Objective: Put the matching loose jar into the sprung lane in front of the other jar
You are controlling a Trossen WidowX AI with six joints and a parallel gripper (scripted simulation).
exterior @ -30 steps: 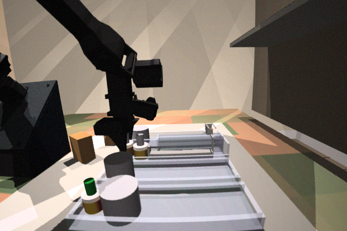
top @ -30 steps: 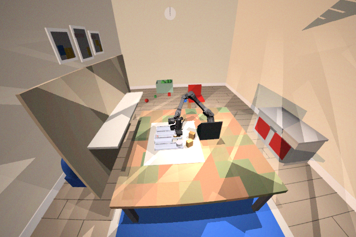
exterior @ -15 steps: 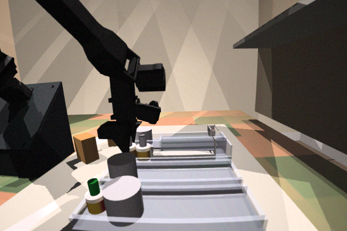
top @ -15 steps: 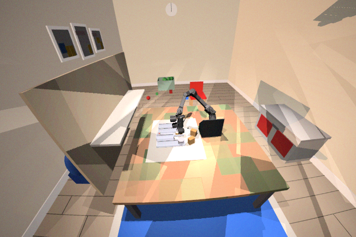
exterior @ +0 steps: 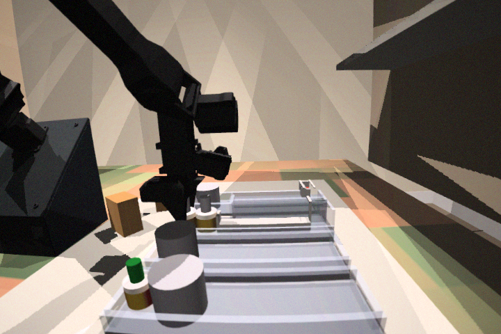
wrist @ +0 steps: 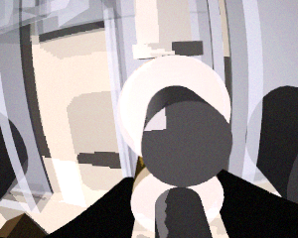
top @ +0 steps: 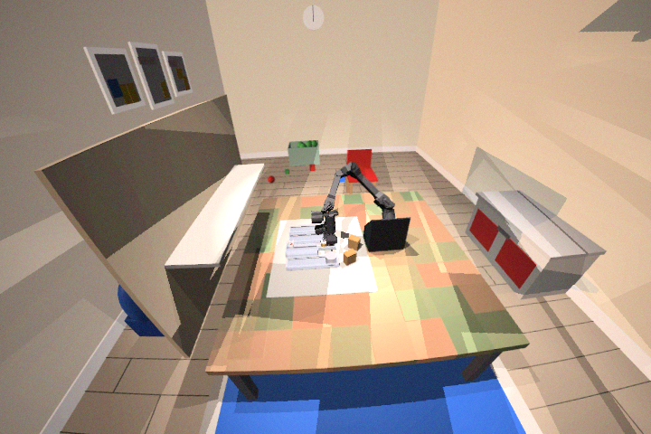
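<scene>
Now: gripper tip 15 cm short of the clear lane, 1 cm to the right of it and 1 cm above it. Also, from my gripper tip: pusher plate (15 cm ahead, 1 cm to the left, 2 cm above).
</scene>
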